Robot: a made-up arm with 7 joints. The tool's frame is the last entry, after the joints. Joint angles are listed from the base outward.
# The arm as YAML. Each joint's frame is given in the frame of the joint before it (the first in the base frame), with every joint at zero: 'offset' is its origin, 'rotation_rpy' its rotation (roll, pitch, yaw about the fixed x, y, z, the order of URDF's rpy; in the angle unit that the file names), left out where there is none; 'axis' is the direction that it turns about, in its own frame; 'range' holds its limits. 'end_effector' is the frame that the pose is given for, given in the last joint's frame.
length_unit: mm
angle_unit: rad
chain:
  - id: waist
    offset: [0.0, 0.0, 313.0]
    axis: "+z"
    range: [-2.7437, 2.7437]
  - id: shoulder
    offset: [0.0, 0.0, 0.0]
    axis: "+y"
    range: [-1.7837, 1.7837]
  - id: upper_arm
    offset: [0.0, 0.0, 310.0]
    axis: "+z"
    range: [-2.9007, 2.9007]
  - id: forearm
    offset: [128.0, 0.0, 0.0]
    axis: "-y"
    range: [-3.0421, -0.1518]
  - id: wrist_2
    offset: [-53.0, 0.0, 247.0]
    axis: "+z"
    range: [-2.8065, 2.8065]
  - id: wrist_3
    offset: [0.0, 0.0, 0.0]
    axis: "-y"
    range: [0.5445, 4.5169]
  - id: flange
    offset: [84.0, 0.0, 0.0]
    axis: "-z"
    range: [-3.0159, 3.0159]
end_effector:
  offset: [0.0, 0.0, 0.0]
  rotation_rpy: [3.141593, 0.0, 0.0]
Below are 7 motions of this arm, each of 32 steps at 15 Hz.
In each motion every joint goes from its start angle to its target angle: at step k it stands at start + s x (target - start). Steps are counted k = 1, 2, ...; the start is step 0. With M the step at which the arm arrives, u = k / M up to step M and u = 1 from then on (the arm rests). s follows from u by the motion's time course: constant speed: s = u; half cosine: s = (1 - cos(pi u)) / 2; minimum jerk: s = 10 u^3 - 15 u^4 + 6 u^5.
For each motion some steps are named. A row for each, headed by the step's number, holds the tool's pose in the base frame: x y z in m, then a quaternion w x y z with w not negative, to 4 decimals.
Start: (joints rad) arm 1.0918 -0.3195 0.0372 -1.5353 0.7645 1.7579 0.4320
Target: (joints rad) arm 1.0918 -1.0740 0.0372 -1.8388 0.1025 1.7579 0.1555
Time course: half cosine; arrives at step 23
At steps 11, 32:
11: 0.0599 0.1378 0.8684 0.3935 -0.8152 -0.4040 -0.1321
32: -0.0291 -0.0220 0.8583 0.3088 -0.7700 -0.4243 -0.3630

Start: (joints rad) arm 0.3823 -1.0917 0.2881 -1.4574 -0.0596 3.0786 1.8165
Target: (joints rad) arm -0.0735 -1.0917 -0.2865 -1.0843 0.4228 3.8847 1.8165
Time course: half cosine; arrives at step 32
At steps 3, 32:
3: -0.2823 -0.0007 0.8393 0.8693 -0.2363 0.0269 -0.4333
32: -0.3408 -0.0687 0.7436 0.7486 0.3600 -0.2142 -0.5140

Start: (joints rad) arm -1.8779 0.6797 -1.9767 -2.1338 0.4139 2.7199 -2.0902
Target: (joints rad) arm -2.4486 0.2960 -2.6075 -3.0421 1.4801 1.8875 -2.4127
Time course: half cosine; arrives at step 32
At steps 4, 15, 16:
4: -0.3540 0.1319 0.6393 0.0577 -0.5078 0.7456 0.4276
15: -0.1192 0.2979 0.5394 0.1254 0.1818 -0.9645 -0.1445
16: -0.0903 0.3010 0.5228 0.1585 0.1375 -0.9706 -0.1176

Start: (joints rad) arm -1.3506 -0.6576 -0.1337 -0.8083 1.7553 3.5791 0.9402
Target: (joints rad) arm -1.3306 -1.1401 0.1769 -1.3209 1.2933 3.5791 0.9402
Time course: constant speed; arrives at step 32
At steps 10, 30, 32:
10: -0.1183 0.1302 0.8342 0.5264 0.2449 -0.0064 -0.8141
30: -0.0826 0.2375 0.7932 0.4556 0.1442 0.0078 -0.8784
32: -0.0779 0.2481 0.7872 0.4459 0.1320 0.0074 -0.8853

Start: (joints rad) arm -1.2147 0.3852 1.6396 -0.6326 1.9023 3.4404 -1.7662
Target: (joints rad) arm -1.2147 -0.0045 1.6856 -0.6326 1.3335 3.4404 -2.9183
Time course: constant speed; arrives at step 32
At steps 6, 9, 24, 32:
6: 0.2962 -0.1180 0.7799 0.1205 -0.4007 0.1665 -0.8928
9: 0.2876 -0.1037 0.7898 0.0426 -0.4016 0.1217 -0.9067
24: 0.2410 -0.0237 0.8305 0.3494 0.3348 0.0829 0.8712
32: 0.2141 0.0241 0.8450 0.5414 0.2577 0.1651 0.7831

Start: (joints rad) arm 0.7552 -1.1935 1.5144 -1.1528 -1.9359 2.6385 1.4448
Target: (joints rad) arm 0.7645 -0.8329 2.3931 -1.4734 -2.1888 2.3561 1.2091
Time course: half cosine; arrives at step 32
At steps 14, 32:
14: -0.5795 -0.0406 0.3668 0.4117 0.2778 -0.4224 -0.7582
32: -0.5392 -0.1598 0.2959 0.4330 0.3602 -0.4948 -0.6618

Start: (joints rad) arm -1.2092 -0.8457 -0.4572 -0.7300 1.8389 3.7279 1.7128
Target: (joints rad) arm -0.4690 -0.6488 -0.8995 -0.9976 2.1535 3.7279 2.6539
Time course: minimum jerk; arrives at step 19
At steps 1, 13, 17, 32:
1: -0.2394 0.1661 0.7692 0.7721 0.2843 -0.3329 -0.4607
13: -0.2758 -0.1083 0.7483 0.8150 0.4373 -0.3702 0.0865
17: -0.2571 -0.1616 0.7378 0.7724 0.4638 -0.3890 0.1922
32: -0.2558 -0.1645 0.7372 0.7695 0.4652 -0.3902 0.1979

